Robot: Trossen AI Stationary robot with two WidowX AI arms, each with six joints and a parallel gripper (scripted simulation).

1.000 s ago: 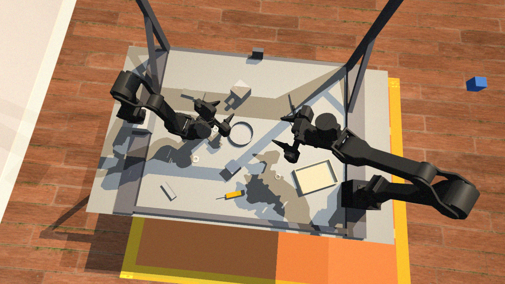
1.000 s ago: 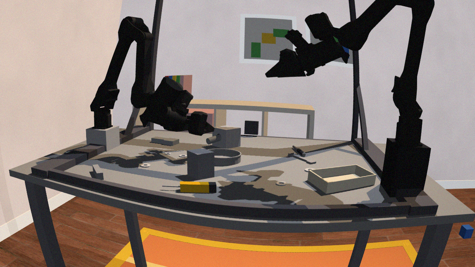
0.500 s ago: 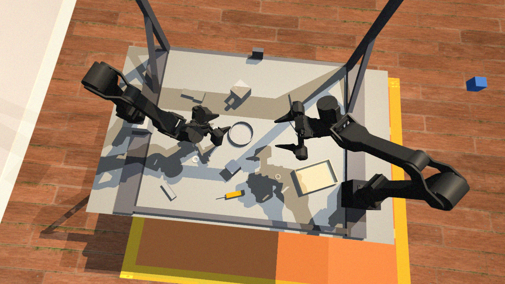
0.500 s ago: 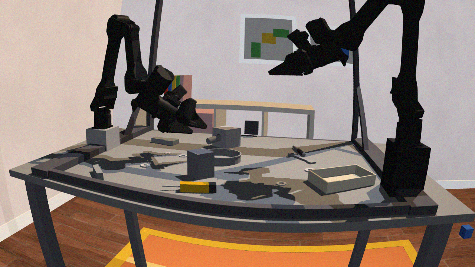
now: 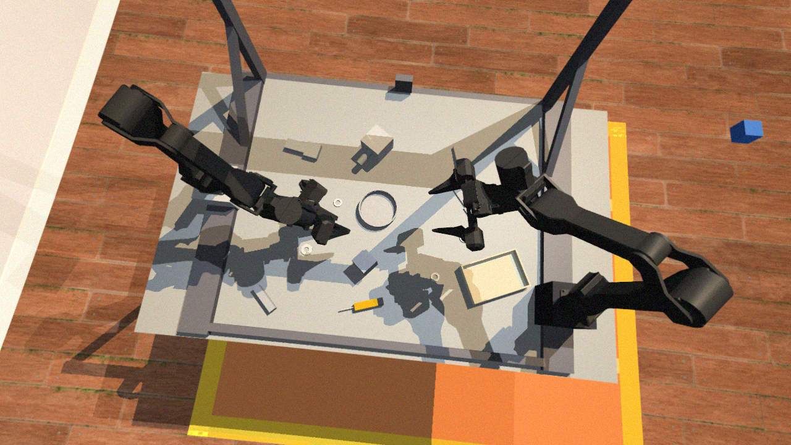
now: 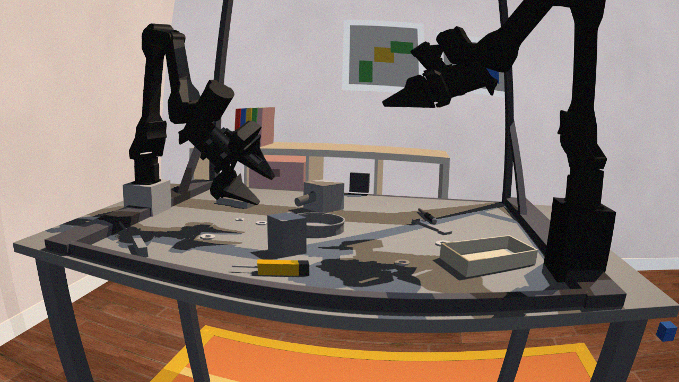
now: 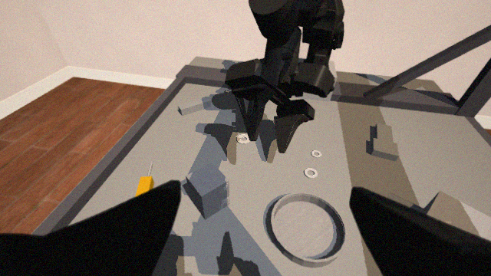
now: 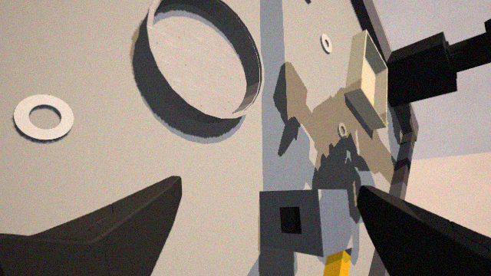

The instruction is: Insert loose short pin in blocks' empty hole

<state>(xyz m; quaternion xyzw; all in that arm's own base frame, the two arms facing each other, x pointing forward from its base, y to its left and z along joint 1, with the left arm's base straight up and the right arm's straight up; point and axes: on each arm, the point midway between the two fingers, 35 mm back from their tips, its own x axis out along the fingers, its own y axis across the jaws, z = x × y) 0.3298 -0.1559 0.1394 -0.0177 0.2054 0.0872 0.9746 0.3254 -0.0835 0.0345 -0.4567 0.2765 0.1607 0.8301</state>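
Note:
Now: right hand 230 mm short of the grey pin, 110 mm to the left of it and 90 mm above it. Also, from my right hand: yellow screwdriver: 160 mm ahead, 140 mm to the left, 90 mm below; then tray: 30 mm behind, 440 mm to the left, 100 mm below.

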